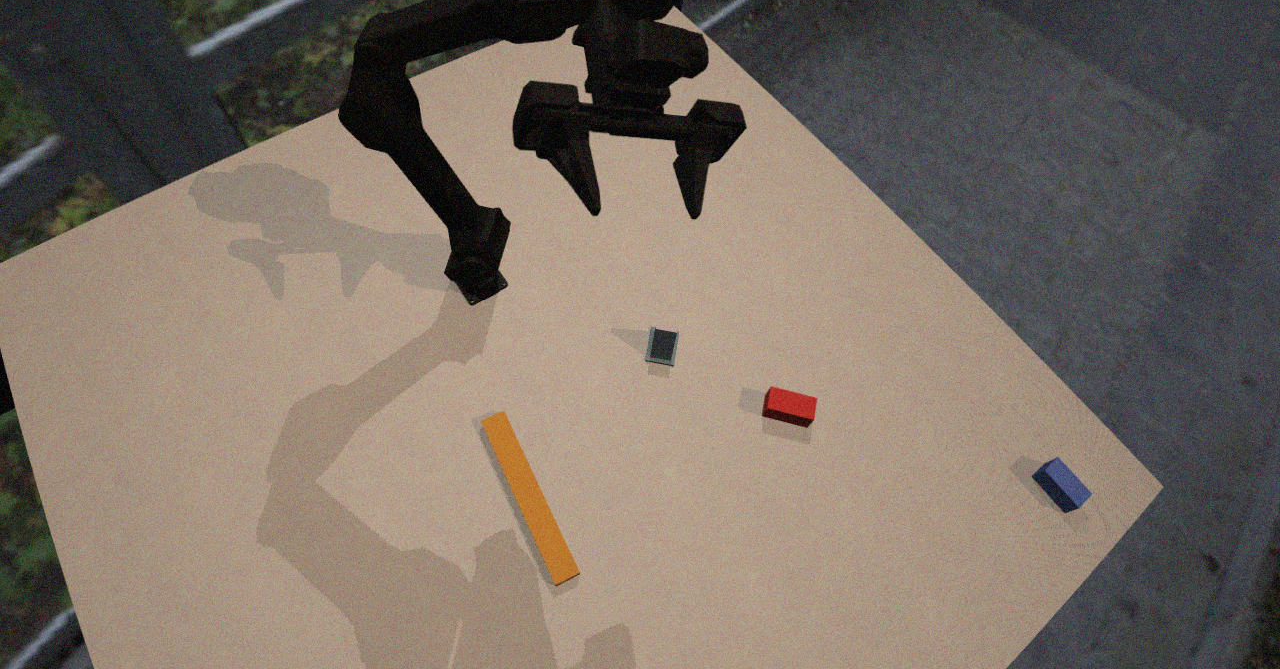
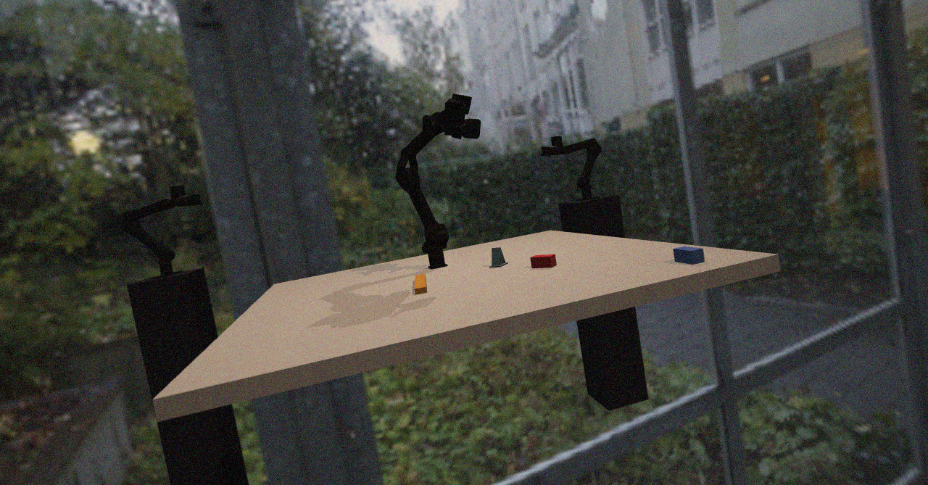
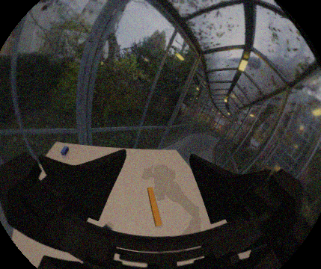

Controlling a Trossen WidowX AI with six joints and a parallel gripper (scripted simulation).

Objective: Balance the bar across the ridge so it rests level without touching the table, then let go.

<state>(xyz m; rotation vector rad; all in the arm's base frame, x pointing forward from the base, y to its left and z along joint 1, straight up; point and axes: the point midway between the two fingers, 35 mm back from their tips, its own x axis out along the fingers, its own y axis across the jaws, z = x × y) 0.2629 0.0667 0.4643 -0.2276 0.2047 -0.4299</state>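
The orange bar is 450 mm below my gripper tip, 160 mm to the right of it and 20 mm ahead of it. Round my gripper tip: blue block 450 mm to the left, 450 mm ahead, 440 mm below; then red block 440 mm below, 200 mm to the left, 130 mm ahead.
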